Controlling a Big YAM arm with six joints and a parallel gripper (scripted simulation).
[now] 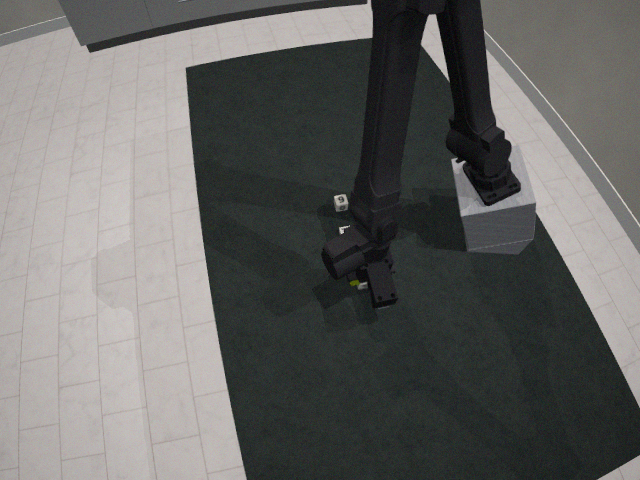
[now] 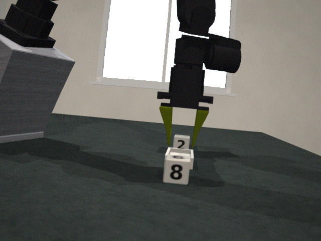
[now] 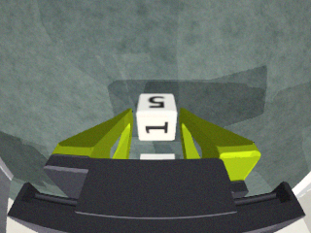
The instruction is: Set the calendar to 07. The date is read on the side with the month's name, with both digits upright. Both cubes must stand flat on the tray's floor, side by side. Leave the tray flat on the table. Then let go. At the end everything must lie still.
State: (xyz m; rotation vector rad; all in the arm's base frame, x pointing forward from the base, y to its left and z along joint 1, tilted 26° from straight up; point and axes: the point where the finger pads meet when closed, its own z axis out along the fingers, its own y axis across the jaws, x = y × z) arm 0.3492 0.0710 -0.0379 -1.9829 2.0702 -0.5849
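Right now my hand is 110 mm to the left of the small white tray, 10 mm past it and 10 mm above it.
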